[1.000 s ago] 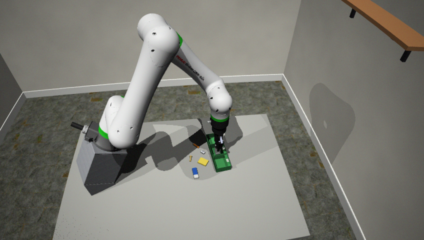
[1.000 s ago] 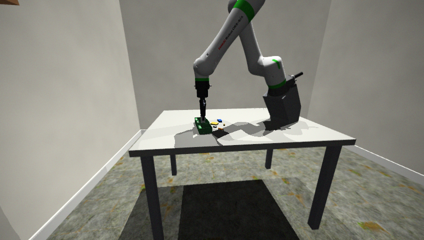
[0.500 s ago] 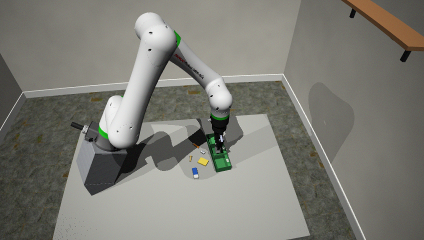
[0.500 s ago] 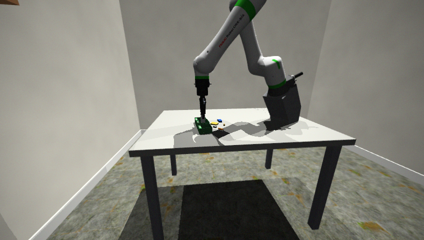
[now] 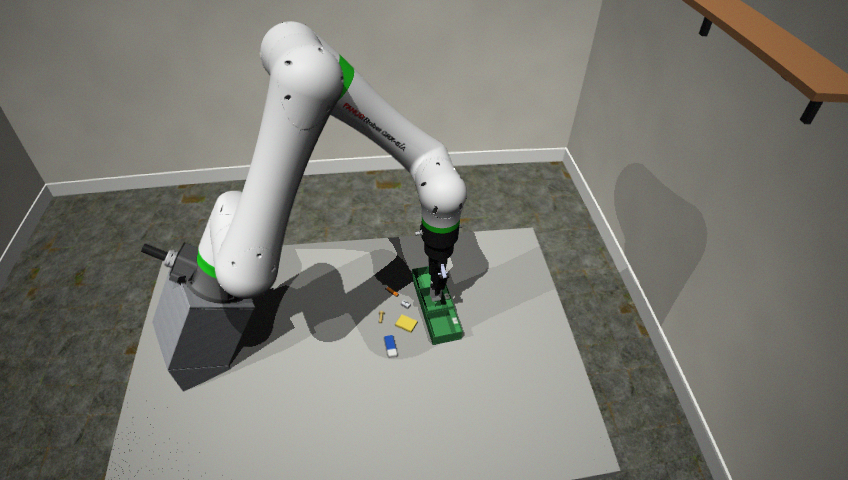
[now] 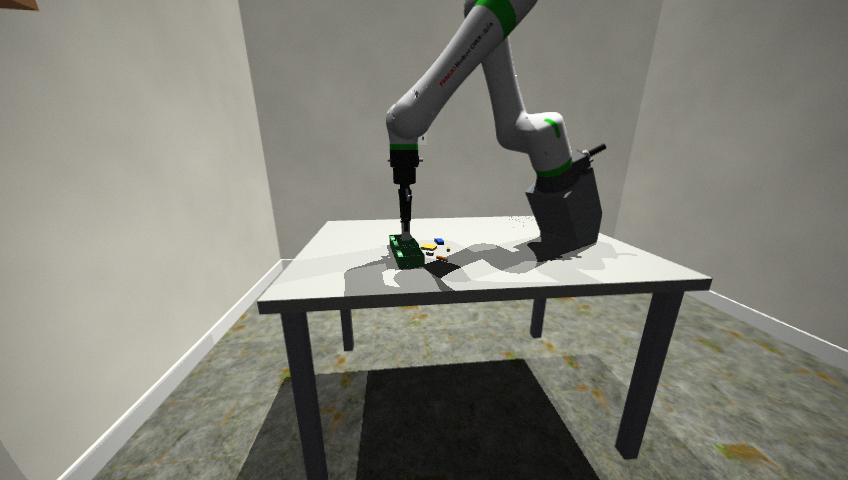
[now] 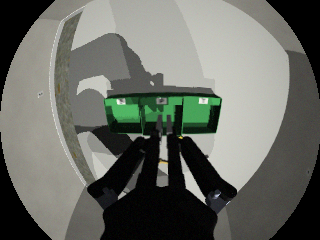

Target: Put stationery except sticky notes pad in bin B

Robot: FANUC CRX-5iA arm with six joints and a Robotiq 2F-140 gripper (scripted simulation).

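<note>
My gripper is now 90 mm past the grey-white object, 80 mm above it and 10 mm to the right of it. Also, from my hand: white eraser 150 mm to the right, 110 mm behind, 80 mm below; sticky notes 80 mm below, 80 mm behind, 60 mm to the right; tan piece 150 mm behind, 80 mm below, 40 mm to the right.
</note>
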